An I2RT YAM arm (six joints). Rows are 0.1 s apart.
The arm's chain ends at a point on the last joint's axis. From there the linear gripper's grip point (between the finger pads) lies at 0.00 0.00 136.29 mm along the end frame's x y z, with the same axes.
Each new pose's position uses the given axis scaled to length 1; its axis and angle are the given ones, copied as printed.
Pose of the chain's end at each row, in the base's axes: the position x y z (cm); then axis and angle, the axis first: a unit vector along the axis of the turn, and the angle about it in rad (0 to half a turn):
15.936 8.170 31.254 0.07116 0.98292 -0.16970 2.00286
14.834 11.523 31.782 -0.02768 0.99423 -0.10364 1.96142
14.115 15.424 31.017 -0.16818 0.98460 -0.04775 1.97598
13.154 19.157 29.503 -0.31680 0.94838 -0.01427 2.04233
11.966 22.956 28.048 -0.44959 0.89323 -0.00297 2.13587
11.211 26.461 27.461 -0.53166 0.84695 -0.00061 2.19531
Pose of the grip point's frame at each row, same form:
27.868 4.064 26.104 0.07116 0.98292 -0.16970 2.00286
27.418 9.933 26.795 -0.02768 0.99423 -0.10364 1.96142
26.600 16.637 25.688 -0.16818 0.98460 -0.04775 1.97598
24.759 22.735 23.316 -0.31680 0.94838 -0.01427 2.04233
22.275 28.075 20.750 -0.44959 0.89323 -0.00297 2.13587
20.582 32.328 19.492 -0.53166 0.84695 -0.00061 2.19531

